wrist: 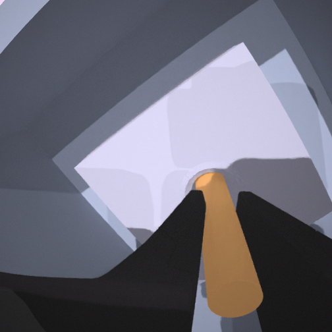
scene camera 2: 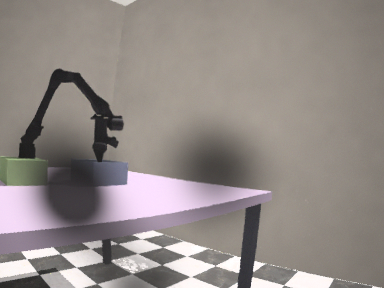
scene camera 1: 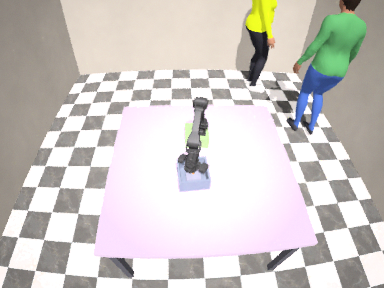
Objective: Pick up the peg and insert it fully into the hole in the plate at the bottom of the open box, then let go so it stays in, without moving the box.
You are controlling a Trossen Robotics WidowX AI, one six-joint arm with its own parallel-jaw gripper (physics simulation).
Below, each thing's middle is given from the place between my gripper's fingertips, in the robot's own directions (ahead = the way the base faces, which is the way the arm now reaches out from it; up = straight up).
My hand is 30 mm above the blue-grey box (scene camera 2: 90, 172). Round my hand: orange peg (wrist: 232, 287) right at my hand; then pale plate (wrist: 224, 117) 40 mm below.
